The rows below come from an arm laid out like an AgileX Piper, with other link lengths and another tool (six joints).
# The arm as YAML. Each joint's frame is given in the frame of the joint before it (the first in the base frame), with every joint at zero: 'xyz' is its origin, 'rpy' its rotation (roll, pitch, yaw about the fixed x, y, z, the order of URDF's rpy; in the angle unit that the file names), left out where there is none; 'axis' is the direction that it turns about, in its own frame. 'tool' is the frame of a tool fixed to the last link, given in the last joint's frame.
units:
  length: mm
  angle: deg
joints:
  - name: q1
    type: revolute
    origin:
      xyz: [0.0, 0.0, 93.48]
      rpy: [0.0, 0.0, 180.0]
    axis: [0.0, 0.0, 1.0]
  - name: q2
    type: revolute
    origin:
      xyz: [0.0, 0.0, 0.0]
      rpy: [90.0, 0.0, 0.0]
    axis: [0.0, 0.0, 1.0]
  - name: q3
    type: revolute
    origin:
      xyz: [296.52, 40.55, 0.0]
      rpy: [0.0, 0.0, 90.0]
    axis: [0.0, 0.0, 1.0]
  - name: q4
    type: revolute
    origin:
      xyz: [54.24, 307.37, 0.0]
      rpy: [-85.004, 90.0, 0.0]
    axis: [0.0, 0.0, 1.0]
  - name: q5
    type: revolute
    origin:
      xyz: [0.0, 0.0, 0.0]
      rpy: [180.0, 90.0, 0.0]
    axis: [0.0, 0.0, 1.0]
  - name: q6
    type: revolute
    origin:
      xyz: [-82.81, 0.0, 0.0]
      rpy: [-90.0, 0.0, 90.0]
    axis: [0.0, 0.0, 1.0]
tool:
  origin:
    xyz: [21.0, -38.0, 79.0]
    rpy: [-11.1, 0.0, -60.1]
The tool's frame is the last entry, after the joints.
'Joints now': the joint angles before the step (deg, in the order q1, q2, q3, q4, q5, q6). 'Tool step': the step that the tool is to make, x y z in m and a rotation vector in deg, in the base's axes. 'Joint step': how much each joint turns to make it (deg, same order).
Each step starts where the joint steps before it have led.
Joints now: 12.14, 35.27, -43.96, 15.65, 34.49, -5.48
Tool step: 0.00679, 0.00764, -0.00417, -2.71, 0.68, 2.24
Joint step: 0.93, 2.45, -1.03, 0.48, 0.34, -3.19
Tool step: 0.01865, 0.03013, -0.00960, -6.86, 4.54, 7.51
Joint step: 4.72, 8.64, -5.46, -1.05, 3.91, -4.67
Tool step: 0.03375, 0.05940, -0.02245, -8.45, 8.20, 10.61
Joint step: 8.03, 15.86, -10.22, -2.45, 5.70, -2.71
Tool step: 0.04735, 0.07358, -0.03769, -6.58, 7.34, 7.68
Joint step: 6.48, 19.40, -13.26, -1.70, 3.64, -0.69
